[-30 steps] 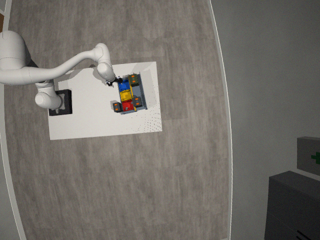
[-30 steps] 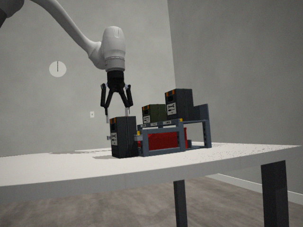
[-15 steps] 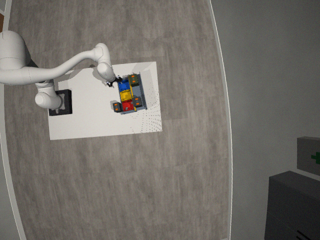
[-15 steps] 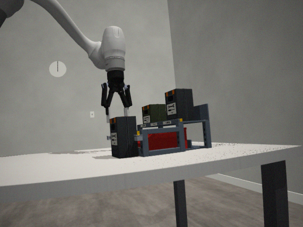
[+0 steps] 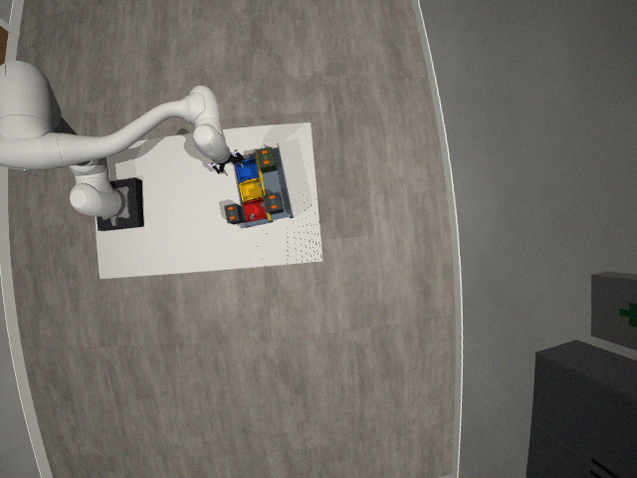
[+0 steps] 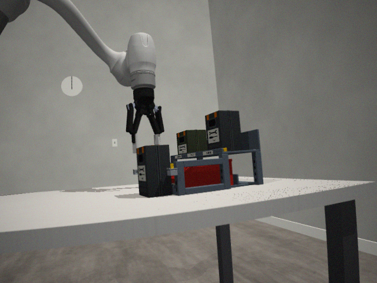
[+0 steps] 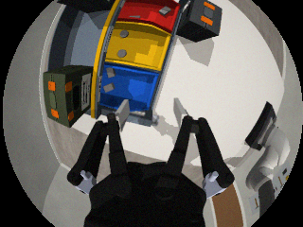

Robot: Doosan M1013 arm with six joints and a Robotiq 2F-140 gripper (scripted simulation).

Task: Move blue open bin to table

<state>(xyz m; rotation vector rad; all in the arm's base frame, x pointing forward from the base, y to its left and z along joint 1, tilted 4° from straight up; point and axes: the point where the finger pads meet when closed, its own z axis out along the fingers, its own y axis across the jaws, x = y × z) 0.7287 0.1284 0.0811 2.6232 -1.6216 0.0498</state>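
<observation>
The blue open bin is 11 cm below my hand, 8 cm ahead of it and 1 cm to the left of it. From my hand the other things lie so: yellow bin 11 cm below, 10 cm to the right, 10 cm ahead; green box 17 cm ahead, 3 cm to the left; red bin 21 cm to the right, 12 cm ahead, 11 cm below.
</observation>
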